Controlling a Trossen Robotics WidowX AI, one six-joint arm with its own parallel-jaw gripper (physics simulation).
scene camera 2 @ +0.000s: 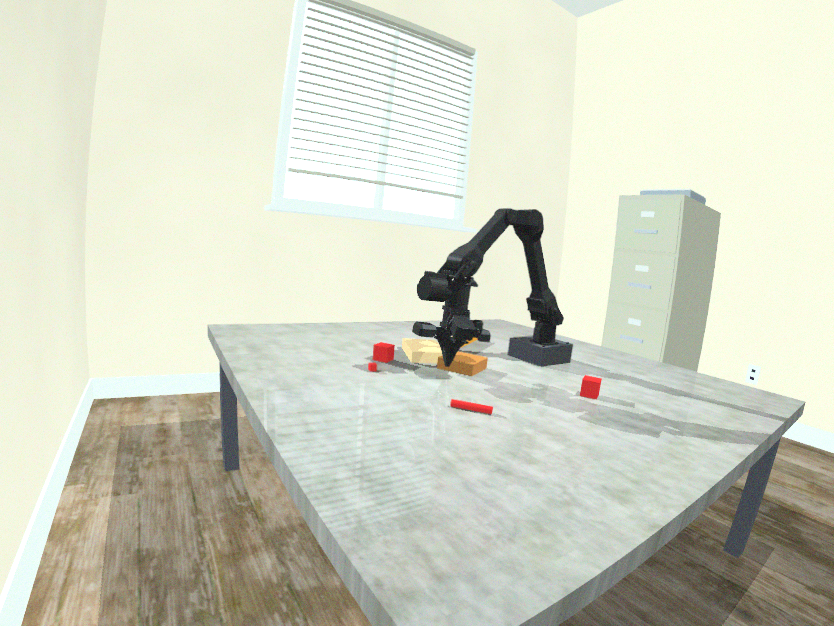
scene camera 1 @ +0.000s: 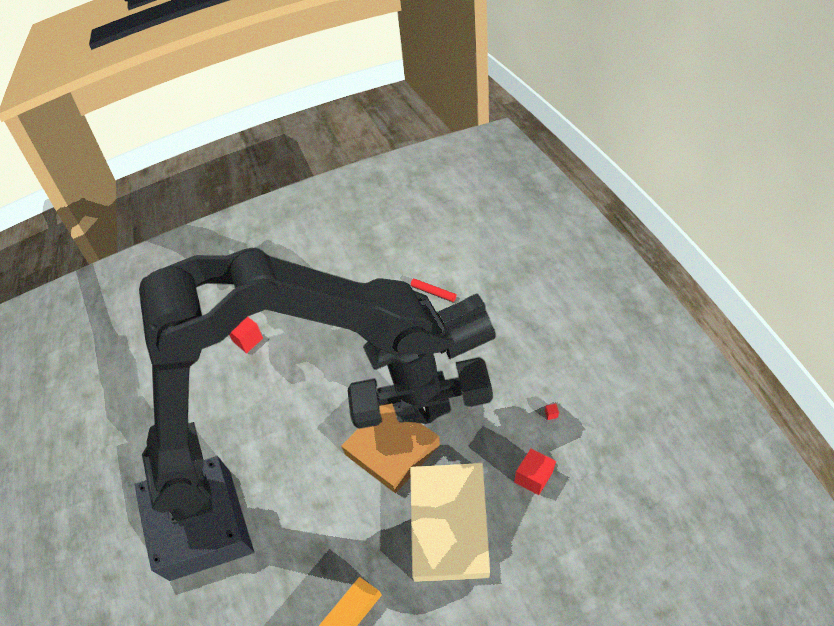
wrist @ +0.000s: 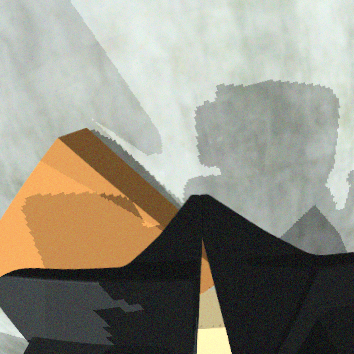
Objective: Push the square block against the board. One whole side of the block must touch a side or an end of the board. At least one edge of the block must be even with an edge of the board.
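Places are measured from the arm's base along level axes (x ahead, y left, z up), in millimetres.
Pixels of known places: gripper, fingertip midpoint: [scene camera 2: 447,366] [scene camera 1: 427,420] [wrist: 198,202]; arm's base, origin of the base link: [scene camera 2: 544,342] [scene camera 1: 188,497].
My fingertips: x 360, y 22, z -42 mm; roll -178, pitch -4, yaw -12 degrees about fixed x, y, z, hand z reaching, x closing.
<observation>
Ahead of a thing's pixels: the offset from my fingertips to its top centre. "pt": to the spot under its first point.
The square block @[dz +15, dx -62, dy -19 mm] [scene camera 1: 363,446] [scene camera 2: 468,364] [wrist: 90,235], flat and orange-brown, lies on the table, turned at an angle to the board. The cream board @[dz +15, dx -28, dy -158 mm] [scene camera 1: 464,532] [scene camera 2: 419,353] [wrist: 214,341] lies beside it. In scene camera 1 one corner of the board is at or very near the block's lower right side; I cannot tell whether they touch. No whole side of the block lies along the board. My gripper [scene camera 1: 425,419] [scene camera 2: 447,362] [wrist: 198,202] is shut and empty, pointing down low by the block's upper right side. It hides part of the block in each view.
A red cube @[dz +25, dx +106, dy -138 mm] [scene camera 1: 535,471] [scene camera 2: 383,352] and a tiny red cube @[dz +1, dx +174, dy -56 mm] [scene camera 1: 552,411] [scene camera 2: 372,367] are right of the board in scene camera 1. Another red cube @[dz +25, dx -228, dy +264 mm] [scene camera 1: 246,335] [scene camera 2: 590,387] lies beneath the arm. A red rod @[dz -1, dx +98, dy +234 mm] [scene camera 1: 433,289] [scene camera 2: 471,407] and an orange bar @[pt dz +16, dx -184, dy -226 mm] [scene camera 1: 351,603] also lie there.
</observation>
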